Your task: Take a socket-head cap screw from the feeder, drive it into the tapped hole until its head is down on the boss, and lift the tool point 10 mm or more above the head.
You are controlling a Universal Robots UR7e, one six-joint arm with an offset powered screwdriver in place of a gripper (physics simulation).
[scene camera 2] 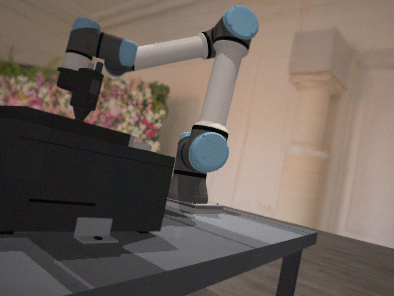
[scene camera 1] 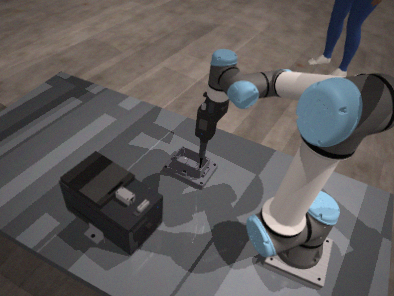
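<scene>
My screwdriver (scene camera 1: pixel 201 161) points down at the near-right part of the grey housing (scene camera 1: pixel 185 178) in scene camera 1. Its tip is at or just above the housing's right end; the exact gap is too small to tell. Whether a screw is on the tip, or sits in the tapped hole, cannot be made out. The black screw feeder (scene camera 1: pixel 112 212) (scene camera 2: pixel 85 175) stands to the left of the housing in scene camera 1. In scene camera 2 the feeder hides the driver's tip and the housing; the driver's dark body (scene camera 2: pixel 86 90) shows above it.
The arm's base plate (scene camera 1: pixel 297 270) (scene camera 2: pixel 205 207) is bolted on the table at the right. A small metal bracket (scene camera 1: pixel 93 233) (scene camera 2: pixel 95 229) stands at the feeder's side. A person's legs (scene camera 1: pixel 345 35) show on the floor beyond the table.
</scene>
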